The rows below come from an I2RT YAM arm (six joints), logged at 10 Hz.
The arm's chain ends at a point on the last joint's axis. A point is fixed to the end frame.
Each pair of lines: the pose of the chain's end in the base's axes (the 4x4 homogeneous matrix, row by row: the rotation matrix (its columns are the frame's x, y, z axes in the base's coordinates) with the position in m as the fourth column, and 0 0 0 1 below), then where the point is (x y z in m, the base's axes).
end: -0.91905, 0.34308, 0.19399, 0.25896; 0.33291, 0.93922, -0.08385, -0.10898; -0.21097, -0.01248, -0.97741, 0.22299; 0, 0, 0, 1
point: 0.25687 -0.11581 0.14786
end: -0.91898, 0.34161, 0.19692, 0.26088; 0.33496, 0.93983, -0.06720, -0.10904; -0.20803, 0.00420, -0.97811, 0.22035; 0, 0, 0, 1
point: 0.25901 -0.11462 0.14511
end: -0.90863, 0.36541, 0.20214, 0.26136; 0.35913, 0.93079, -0.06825, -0.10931; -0.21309, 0.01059, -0.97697, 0.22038; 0, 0, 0, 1
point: 0.25989 -0.11454 0.14511
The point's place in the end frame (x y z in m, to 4 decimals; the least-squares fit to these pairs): 0.0155 -0.0062 0.0736
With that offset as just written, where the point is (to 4 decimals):
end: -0.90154, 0.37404, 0.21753, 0.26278; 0.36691, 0.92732, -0.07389, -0.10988; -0.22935, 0.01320, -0.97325, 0.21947; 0, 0, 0, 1
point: 0.2625 -0.1154 0.1442
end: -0.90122, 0.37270, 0.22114, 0.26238; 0.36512, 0.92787, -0.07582, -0.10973; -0.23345, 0.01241, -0.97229, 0.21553; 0, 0, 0, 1
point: 0.2624 -0.1154 0.1403
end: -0.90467, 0.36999, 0.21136, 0.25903; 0.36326, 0.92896, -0.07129, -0.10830; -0.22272, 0.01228, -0.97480, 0.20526; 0, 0, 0, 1
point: 0.2583 -0.1137 0.1300
